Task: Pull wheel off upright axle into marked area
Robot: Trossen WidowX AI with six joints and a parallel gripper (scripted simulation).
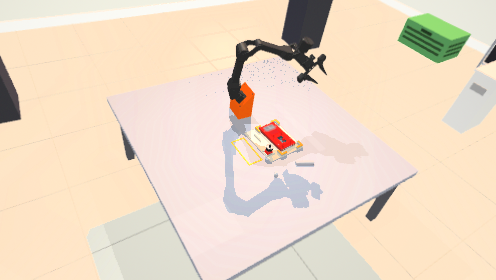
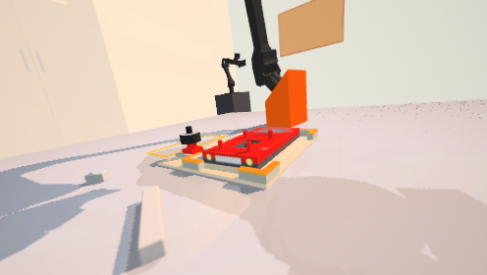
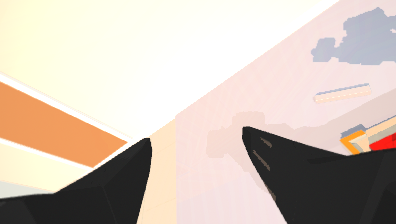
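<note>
The wheel lies 320 mm to the right of my gripper tip, 320 mm below it and 80 mm ahead of it. The rest, counted from my gripper tip: small block (360 mm to the right, 350 mm below, 230 mm ahead); then long pale bar (350 mm below, 220 mm ahead, 170 mm to the right).
</note>
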